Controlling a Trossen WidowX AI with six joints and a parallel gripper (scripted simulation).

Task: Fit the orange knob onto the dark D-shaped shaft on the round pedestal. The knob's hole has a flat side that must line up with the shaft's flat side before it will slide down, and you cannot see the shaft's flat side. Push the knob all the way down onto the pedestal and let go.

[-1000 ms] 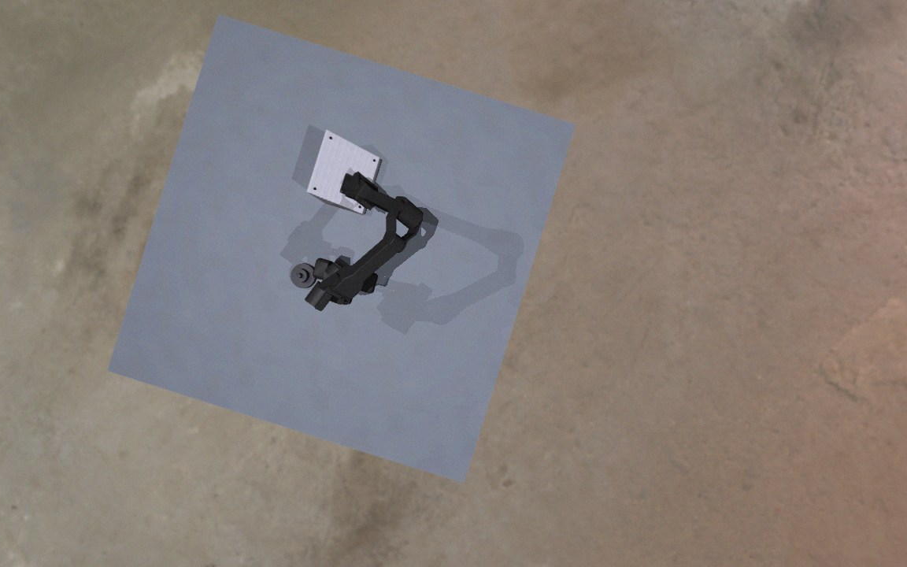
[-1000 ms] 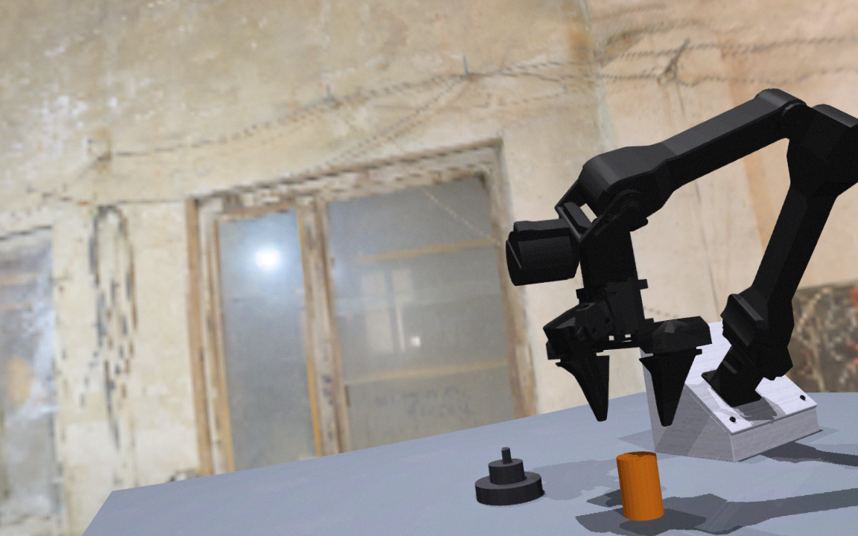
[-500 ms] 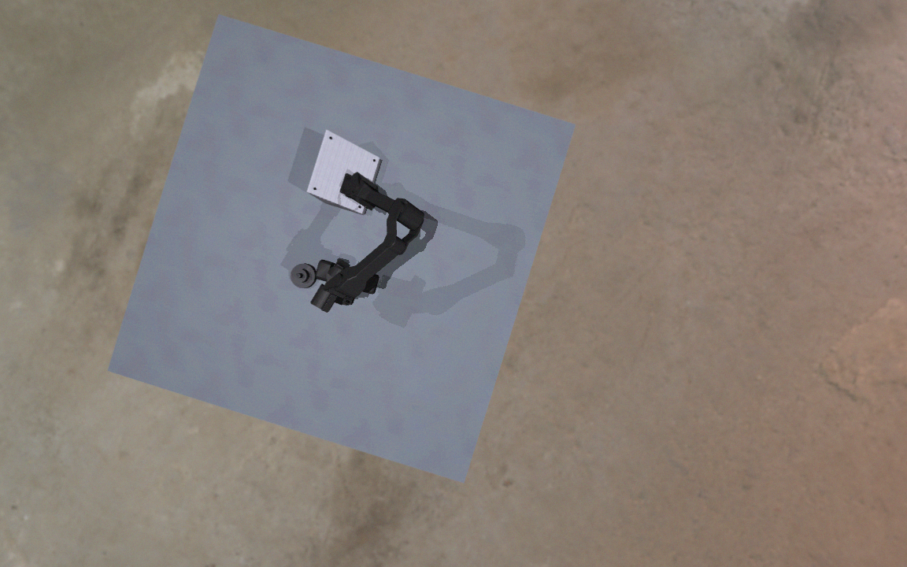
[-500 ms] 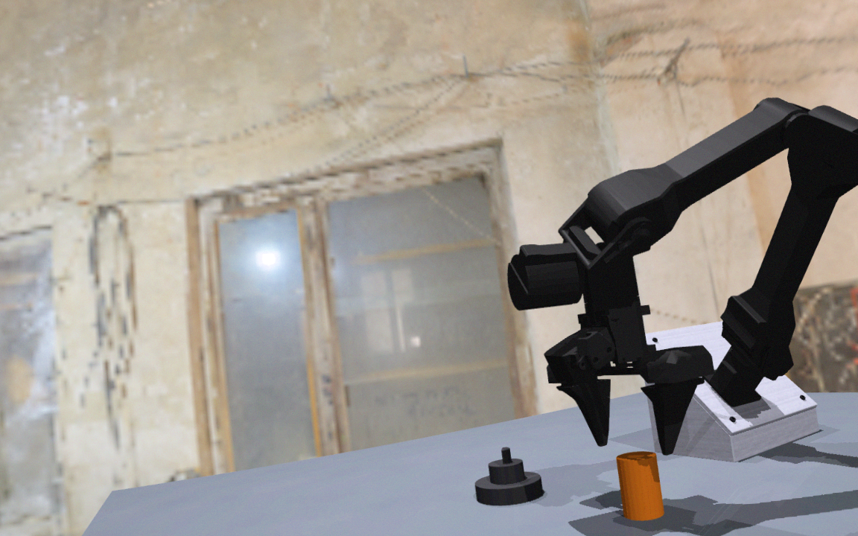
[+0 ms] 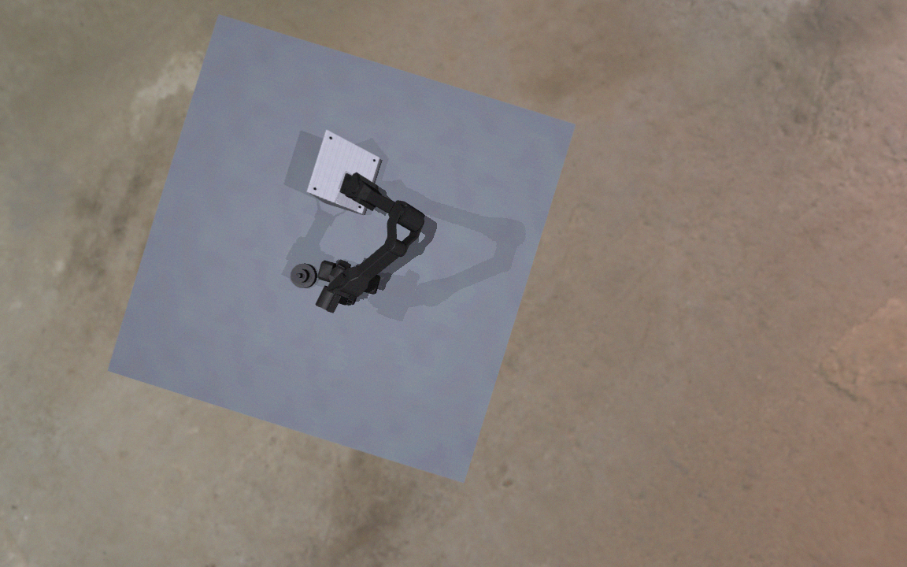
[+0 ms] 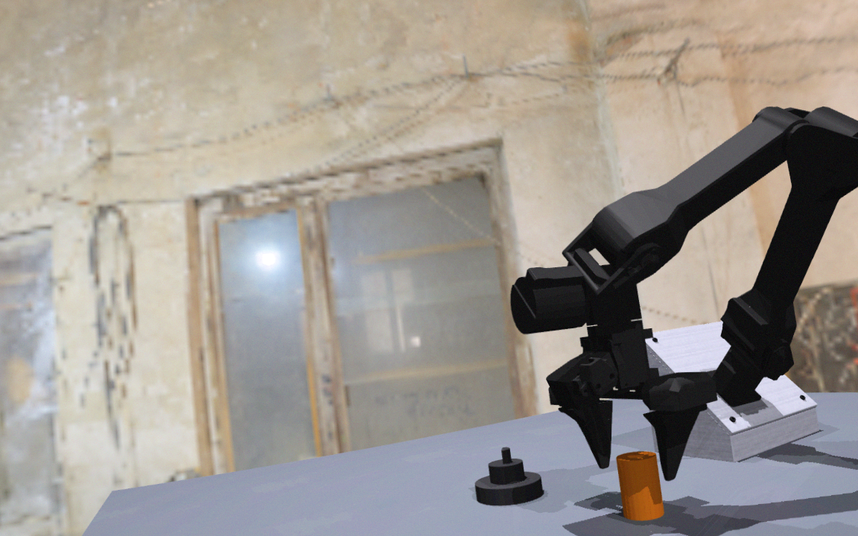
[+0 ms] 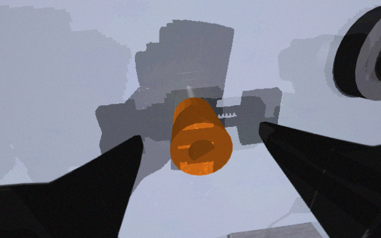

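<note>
The orange knob is 10 mm below my gripper tip. From my gripper tip the other things lie so: dark pedestal: 50 mm ahead, 180 mm to the right, 10 mm below.
</note>
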